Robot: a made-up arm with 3 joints.
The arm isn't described. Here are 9 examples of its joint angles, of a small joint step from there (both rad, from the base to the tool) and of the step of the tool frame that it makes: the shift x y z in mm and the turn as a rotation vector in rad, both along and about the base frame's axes.
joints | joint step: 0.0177 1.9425 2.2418 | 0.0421 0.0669 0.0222
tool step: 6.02 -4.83 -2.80 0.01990 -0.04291 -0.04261
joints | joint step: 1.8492 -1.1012 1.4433 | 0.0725 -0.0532 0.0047
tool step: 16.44 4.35 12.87 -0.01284 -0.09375 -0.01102
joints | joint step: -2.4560 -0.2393 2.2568 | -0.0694 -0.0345 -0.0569
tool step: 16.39 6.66 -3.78 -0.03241 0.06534 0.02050
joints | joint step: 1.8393 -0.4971 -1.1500 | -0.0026 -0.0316 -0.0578
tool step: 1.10 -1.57 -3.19 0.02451 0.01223 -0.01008
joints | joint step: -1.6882 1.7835 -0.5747 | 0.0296 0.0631 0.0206
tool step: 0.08 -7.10 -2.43 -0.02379 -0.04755 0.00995
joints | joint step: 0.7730 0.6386 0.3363 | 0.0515 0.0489 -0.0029
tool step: 11.42 3.47 2.83 0.05535 -0.02673 -0.03254
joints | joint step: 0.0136 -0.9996 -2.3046 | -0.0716 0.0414 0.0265
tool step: -8.03 2.06 20.16 -0.03065 0.07045 -0.02182
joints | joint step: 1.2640 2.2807 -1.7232 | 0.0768 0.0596 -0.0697
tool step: 10.10 -1.46 5.55 0.13709 0.00809 -0.01153
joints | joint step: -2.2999 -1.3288 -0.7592 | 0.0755 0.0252 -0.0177
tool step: -20.35 -7.62 5.49 0.00735 -0.08021 0.03490
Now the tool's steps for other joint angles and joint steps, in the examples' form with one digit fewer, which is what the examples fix.
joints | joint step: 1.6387 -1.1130 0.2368 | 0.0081 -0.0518 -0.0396
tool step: 4.4 -3.3 -0.1 -0.0024 -0.0227 -0.0072
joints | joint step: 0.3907 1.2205 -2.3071 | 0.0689 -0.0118 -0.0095
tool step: 7.6 5.1 -1.6 0.0294 -0.0589 0.0077
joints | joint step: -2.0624 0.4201 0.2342 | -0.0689 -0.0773 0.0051
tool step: 13.4 10.0 7.7 0.0350 0.0841 -0.0468
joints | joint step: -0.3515 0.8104 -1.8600 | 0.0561 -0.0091 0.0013
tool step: 3.0 1.6 -7.7 0.0293 -0.0482 0.0141
